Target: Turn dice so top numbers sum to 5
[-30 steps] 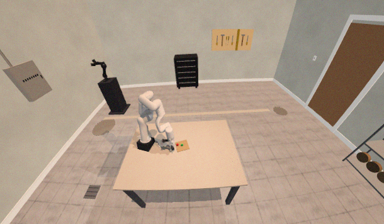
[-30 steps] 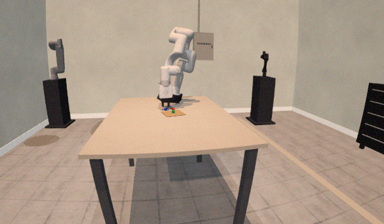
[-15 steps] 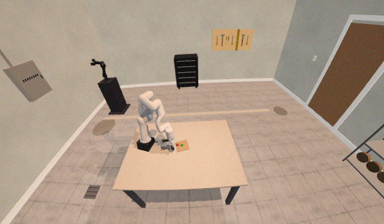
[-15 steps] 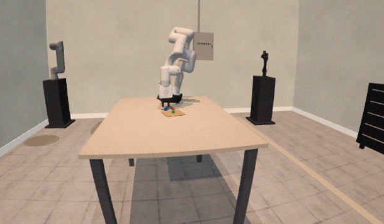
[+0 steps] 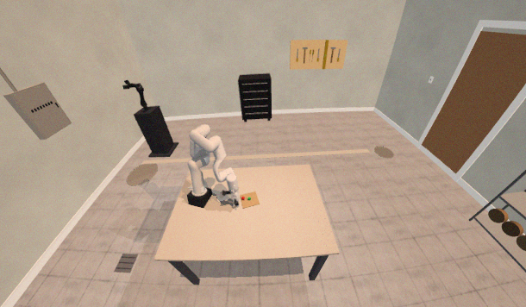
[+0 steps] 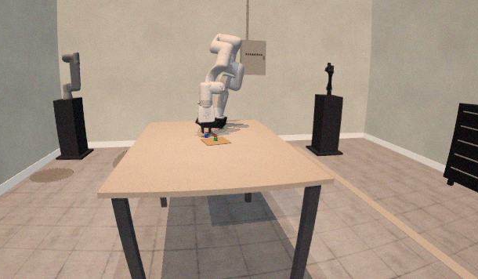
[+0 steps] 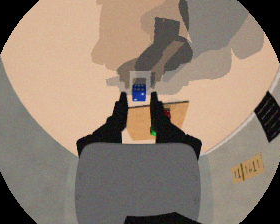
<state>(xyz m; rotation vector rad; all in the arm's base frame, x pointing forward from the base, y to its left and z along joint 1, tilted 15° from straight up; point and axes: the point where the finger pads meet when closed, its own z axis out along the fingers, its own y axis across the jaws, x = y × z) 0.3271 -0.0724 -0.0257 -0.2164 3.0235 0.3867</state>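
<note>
The blue die is 4 cm below my hand. Round my hand: red die 4 cm ahead, 5 cm to the left, 3 cm below; green die 10 cm ahead, 5 cm to the left, 3 cm below; brown mat 10 cm ahead, 5 cm to the left, 4 cm below.
</note>
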